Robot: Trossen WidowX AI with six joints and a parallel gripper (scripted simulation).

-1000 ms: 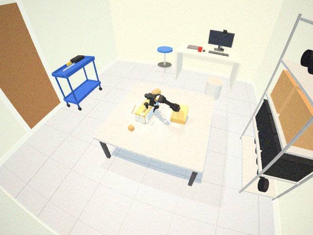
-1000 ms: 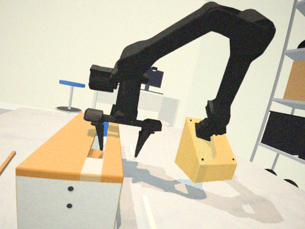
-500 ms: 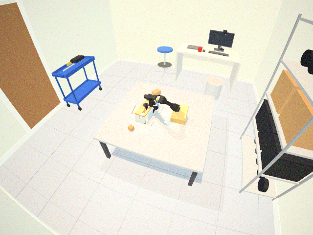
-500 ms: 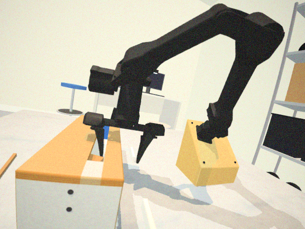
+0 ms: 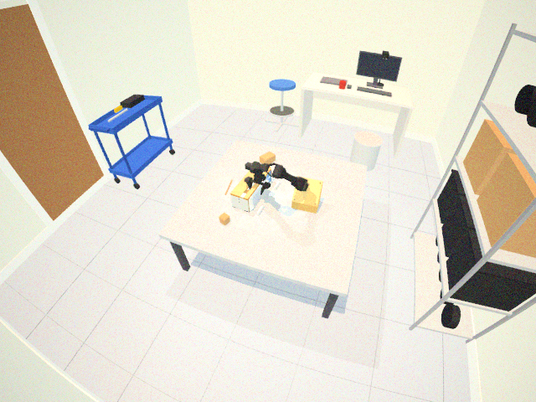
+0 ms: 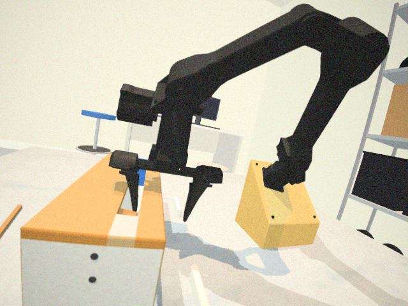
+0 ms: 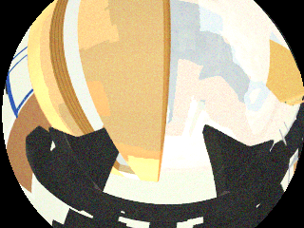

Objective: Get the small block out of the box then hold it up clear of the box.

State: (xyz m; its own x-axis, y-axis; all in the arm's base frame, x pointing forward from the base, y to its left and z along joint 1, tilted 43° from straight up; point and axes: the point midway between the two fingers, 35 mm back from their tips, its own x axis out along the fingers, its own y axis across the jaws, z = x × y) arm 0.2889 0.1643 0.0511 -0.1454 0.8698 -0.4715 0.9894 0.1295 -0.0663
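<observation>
The small block lies 6 cm ahead of my gripper tip and 2 cm to the left of it. Also, from my gripper tip: box 7 cm to the right, 4 cm ahead, 3 cm below; then thin stick 28 cm ahead, 9 cm below, 4 cm to the right.
</observation>
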